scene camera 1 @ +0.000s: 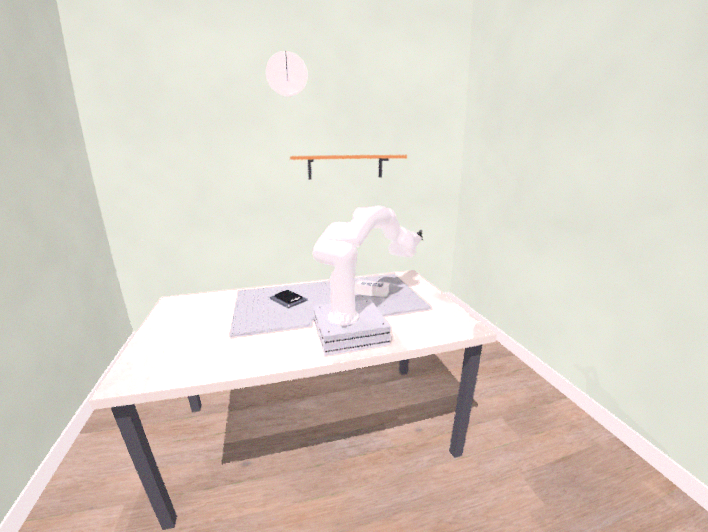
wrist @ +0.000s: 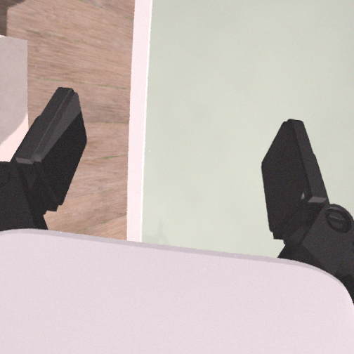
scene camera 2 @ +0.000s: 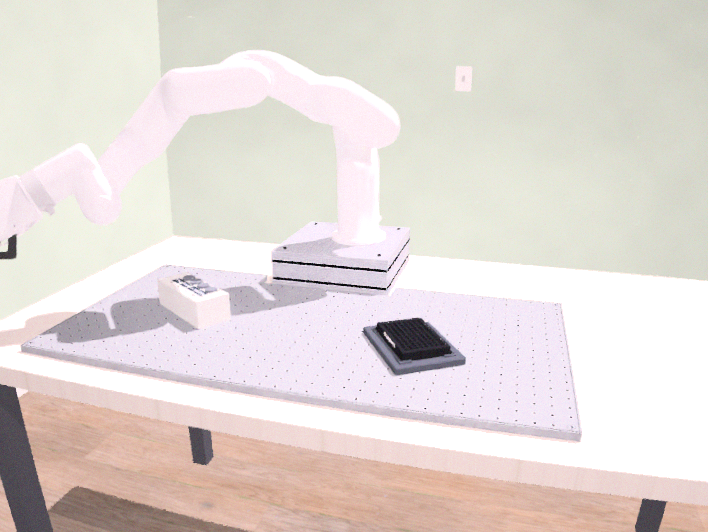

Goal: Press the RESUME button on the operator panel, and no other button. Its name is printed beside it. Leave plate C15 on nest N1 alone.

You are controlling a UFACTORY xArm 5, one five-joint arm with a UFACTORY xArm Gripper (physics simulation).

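Seen in the pictures: gripper, fingertip midpoint: (scene camera 1: 416, 244); arm's base at its link origin: (scene camera 1: 343, 317) (scene camera 2: 358, 237).
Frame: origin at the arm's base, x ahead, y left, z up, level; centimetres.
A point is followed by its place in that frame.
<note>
The operator panel, a white box (scene camera 1: 373, 290) @[x 34.5, y -18.8, z -4.3 cm] (scene camera 2: 211, 309) @[x 42.0, y -11.4, z -4.2 cm], stands on the perforated board, with dark and grey details on top; the button names are too small to read. The black plate C15 (scene camera 1: 288, 296) @[x 34.3, y 24.8, z -4.8 cm] (scene camera 2: 413, 337) @[x 36.6, y 25.5, z -4.9 cm] lies on the grey nest N1 (scene camera 2: 428, 363) @[x 42.2, y 29.9, z -6.2 cm], on the other side of the board. My gripper (scene camera 1: 420, 235) @[x 65.4, y -51.1, z 10.4 cm] (wrist: 178, 127) is open and empty, its two black fingers far apart. It is held high, out beyond the panel and tilted sideways towards the wall. At the left edge of the second scene view it is partly cut off. Panel and plate do not show in the wrist view.
The perforated board (scene camera 1: 257, 320) @[x 15.4, y 37.5, z -7.1 cm] (scene camera 2: 320, 366) @[x 47.9, y 13.9, z -7.3 cm] lies on the white table (scene camera 1: 171, 354) @[x -5.4, y 67.6, z -8.6 cm] (scene camera 2: 629, 366) @[x 26.1, y 60.7, z -8.6 cm]. The arm's base block (scene camera 1: 356, 337) @[x -11.3, y -3.8, z -2.5 cm] (scene camera 2: 329, 273) @[x 14.6, y -0.6, z -4.3 cm] stands at the board's edge. A wall (wrist: 225, 75) and the wooden floor (wrist: 80, 60) show behind the fingers. An orange shelf (scene camera 1: 347, 156) hangs on the wall.
</note>
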